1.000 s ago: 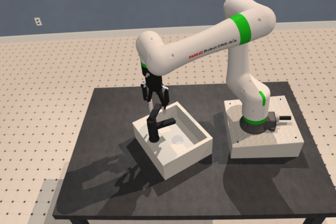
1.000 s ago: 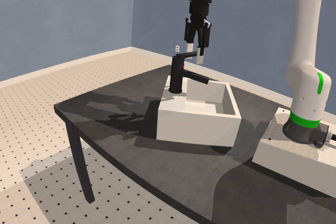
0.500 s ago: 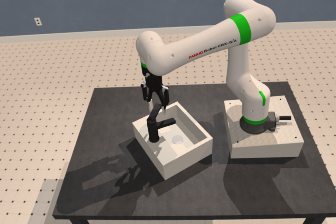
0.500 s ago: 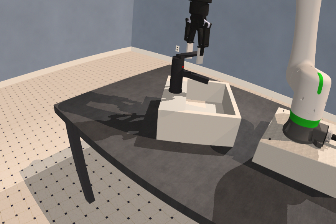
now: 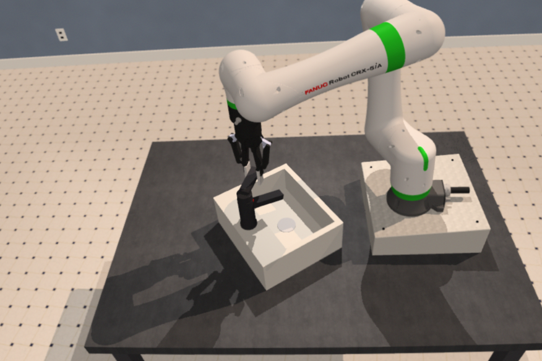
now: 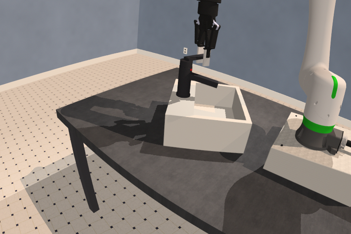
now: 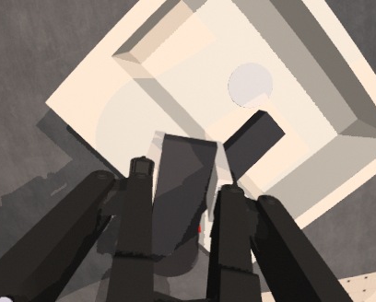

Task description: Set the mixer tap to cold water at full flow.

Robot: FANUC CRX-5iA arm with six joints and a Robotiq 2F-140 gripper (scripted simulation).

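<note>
The lever is 30 mm to the left of my hand and 10 mm ahead of it. From my hand the other things lie so: white basin (240 mm below, 70 mm behind); then black mixer tap (50 mm to the left, 50 mm below, 10 mm ahead).
</note>
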